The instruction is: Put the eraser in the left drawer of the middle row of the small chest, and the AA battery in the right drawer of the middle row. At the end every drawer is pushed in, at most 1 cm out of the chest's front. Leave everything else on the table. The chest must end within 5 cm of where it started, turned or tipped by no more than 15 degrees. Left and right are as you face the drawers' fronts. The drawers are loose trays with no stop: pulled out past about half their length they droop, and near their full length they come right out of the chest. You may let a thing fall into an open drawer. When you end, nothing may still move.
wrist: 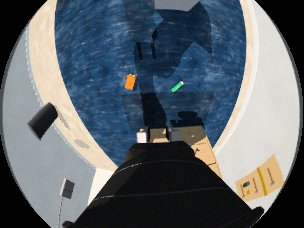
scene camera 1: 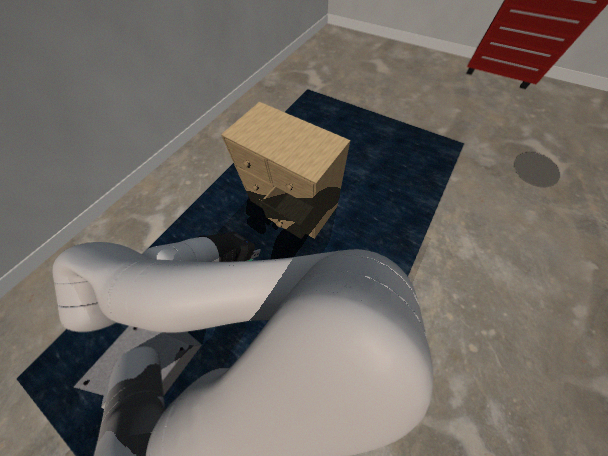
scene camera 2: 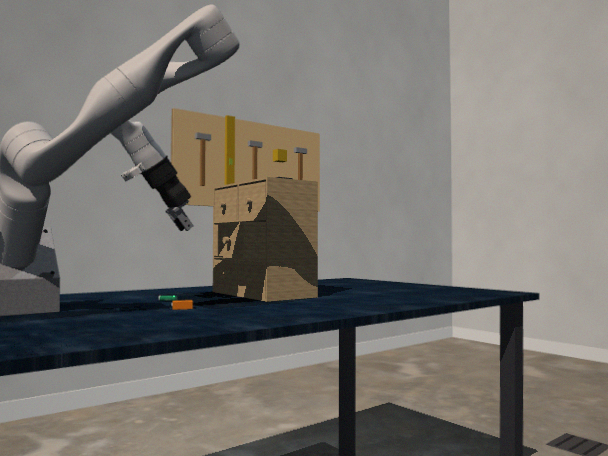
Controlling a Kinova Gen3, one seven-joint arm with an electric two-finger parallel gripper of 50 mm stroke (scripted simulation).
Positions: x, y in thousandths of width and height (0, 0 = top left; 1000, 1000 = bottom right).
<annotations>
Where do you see a drawer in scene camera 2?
At 404, 527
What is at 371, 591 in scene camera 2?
A drawer.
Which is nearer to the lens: the small wooden chest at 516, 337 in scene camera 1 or the drawer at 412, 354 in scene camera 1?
The small wooden chest.
</annotations>
